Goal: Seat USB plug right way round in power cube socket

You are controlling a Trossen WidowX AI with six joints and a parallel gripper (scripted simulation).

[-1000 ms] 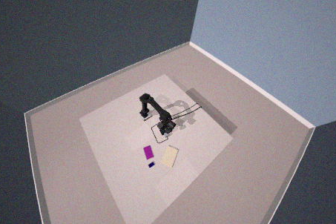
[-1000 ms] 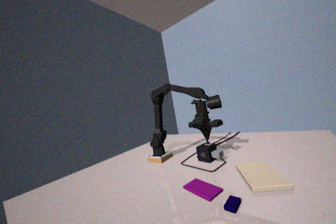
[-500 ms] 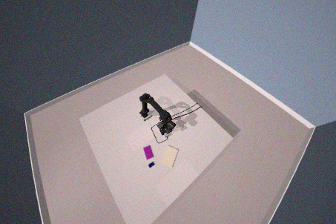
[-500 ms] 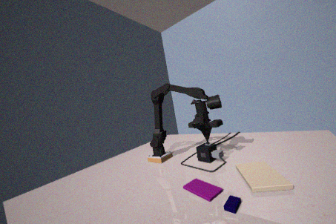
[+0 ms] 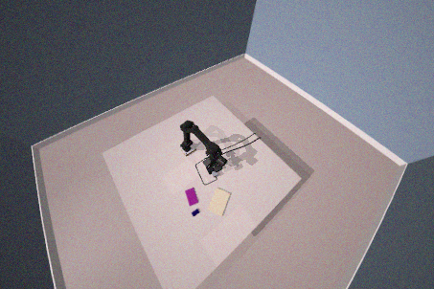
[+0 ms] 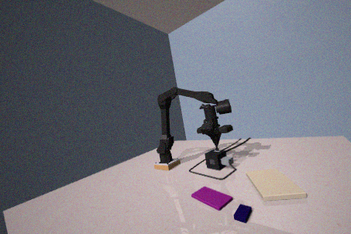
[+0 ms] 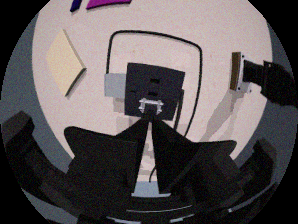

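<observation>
My gripper tip is 2 cm above the USB plug. Also, from my gripper tip: magenta flat block (29 cm to the right, 10 cm below, 4 cm ahead); then dark blue block (35 cm to the right, 15 cm ahead, 10 cm below); then tan flat slab (23 cm ahead, 17 cm to the right, 10 cm below).
</observation>
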